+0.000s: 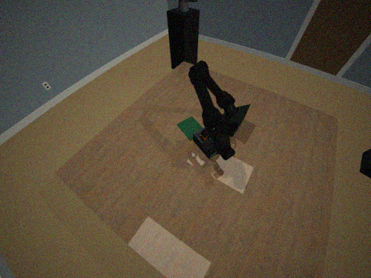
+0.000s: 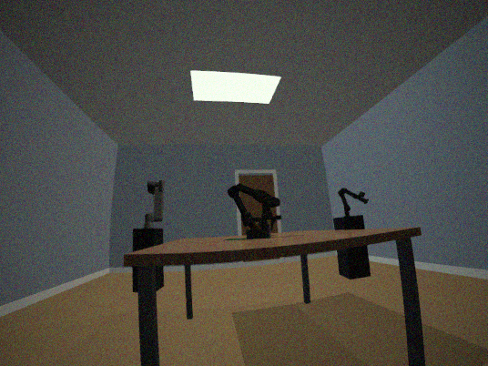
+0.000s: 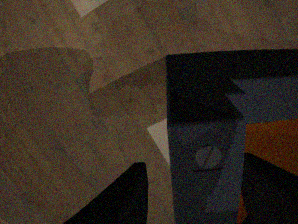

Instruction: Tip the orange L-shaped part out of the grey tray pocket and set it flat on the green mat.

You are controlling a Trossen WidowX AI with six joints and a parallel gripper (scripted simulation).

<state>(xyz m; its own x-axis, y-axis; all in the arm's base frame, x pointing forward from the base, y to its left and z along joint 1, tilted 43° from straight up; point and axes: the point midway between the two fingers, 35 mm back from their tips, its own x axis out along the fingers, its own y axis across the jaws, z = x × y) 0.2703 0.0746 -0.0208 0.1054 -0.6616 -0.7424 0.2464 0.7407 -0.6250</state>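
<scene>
Now: the orange L-shaped part 20 mm behind my gripper tip and 40 mm to the right of it. Round my gripper tip: green mat: 60 mm behind, 220 mm to the right, 50 mm below.
</scene>
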